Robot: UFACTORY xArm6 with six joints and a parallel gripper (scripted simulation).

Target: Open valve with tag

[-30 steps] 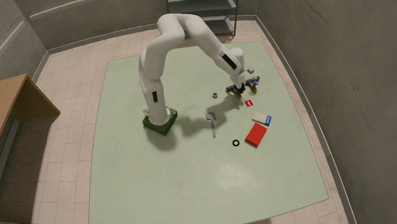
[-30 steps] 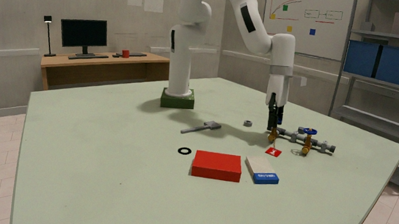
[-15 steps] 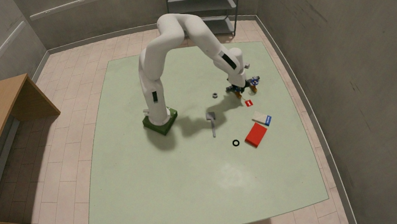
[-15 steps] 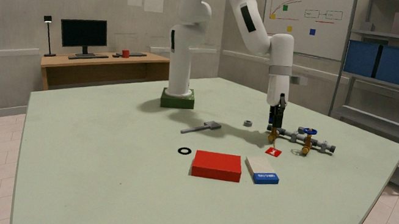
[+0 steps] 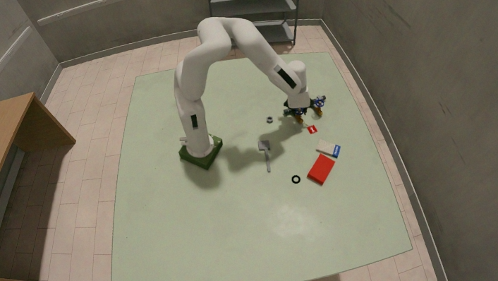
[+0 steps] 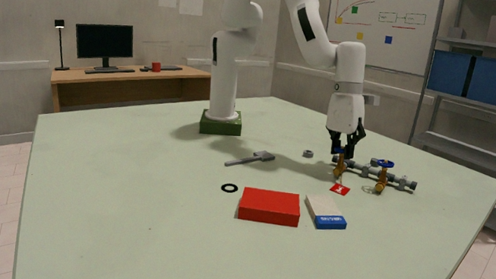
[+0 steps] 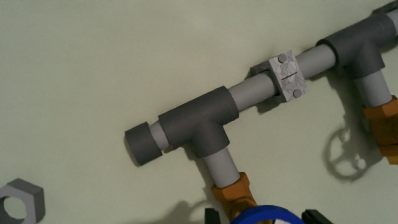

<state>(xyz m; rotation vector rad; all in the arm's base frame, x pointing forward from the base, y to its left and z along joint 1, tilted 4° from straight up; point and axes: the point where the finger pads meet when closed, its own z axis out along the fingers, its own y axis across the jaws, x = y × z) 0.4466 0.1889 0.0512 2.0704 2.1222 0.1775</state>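
Now: hand 8 cm above the red tag, 7 cm short of it and 4 cm to the left of it. Also, from my hand: grey nut: 14 cm behind, 7 cm below; white-and-blue box: 16 cm to the right, 14 cm ahead, 7 cm below; grey scraper: 19 cm to the right, 16 cm behind, 7 cm below.
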